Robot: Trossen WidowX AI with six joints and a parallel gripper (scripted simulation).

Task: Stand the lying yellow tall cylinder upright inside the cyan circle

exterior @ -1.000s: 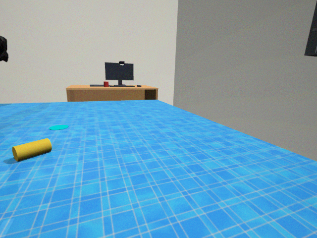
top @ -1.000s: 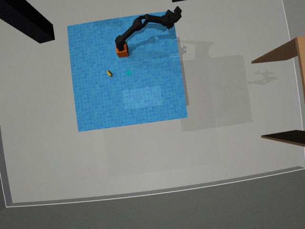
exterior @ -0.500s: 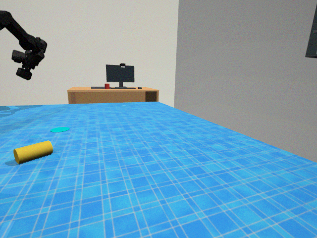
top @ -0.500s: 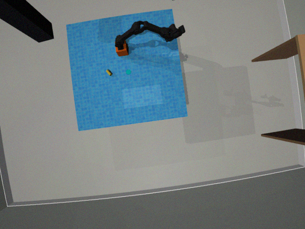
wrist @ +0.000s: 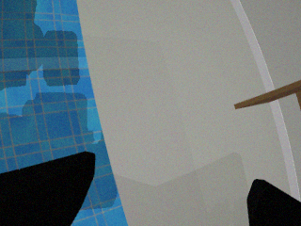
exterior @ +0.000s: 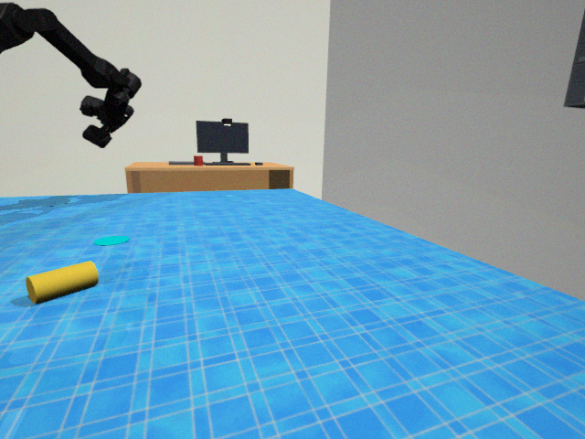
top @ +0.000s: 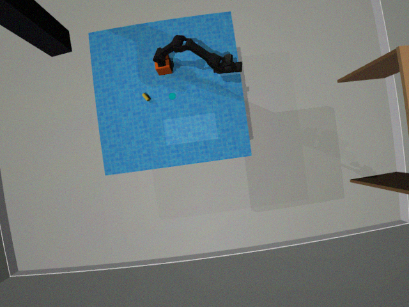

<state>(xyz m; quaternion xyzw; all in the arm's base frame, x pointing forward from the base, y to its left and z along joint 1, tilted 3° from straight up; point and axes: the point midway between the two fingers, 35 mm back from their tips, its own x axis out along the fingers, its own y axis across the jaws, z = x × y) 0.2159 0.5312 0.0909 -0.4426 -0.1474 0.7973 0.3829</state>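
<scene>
Now: the yellow cylinder 760 mm to the right of my gripper tip, 180 mm below it and 10 mm ahead of it. Also, from my gripper tip: cyan circle (540 mm to the right, 190 mm below, 40 mm ahead).
</scene>
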